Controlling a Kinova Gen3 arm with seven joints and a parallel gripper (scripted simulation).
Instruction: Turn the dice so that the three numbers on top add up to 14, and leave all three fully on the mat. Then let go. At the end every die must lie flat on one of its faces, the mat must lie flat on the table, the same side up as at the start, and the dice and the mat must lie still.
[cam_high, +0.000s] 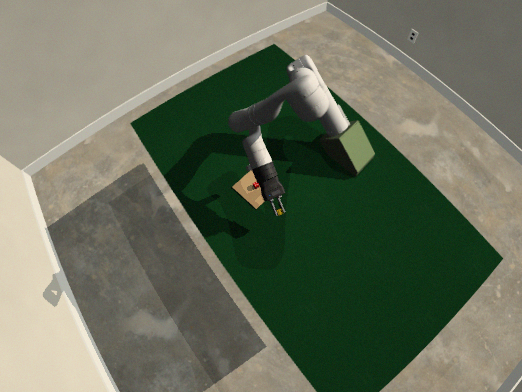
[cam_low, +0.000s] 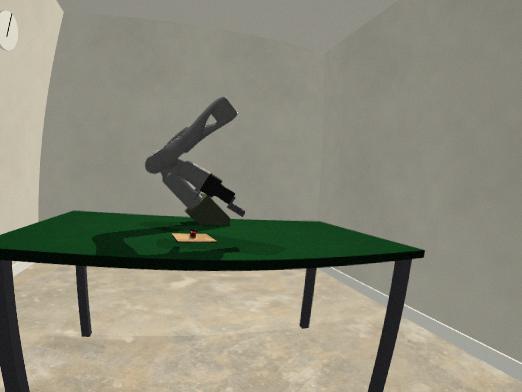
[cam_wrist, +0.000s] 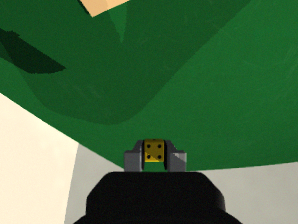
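My gripper is now 2 cm past the red die, 17 cm to the left of it and 10 cm above it. From my hand the other things lie so: black die 7 cm behind, 16 cm to the right, 10 cm below; then yellow die 1 cm to the left, 1 cm below; then tan mat 2 cm behind, 17 cm to the right, 11 cm below.
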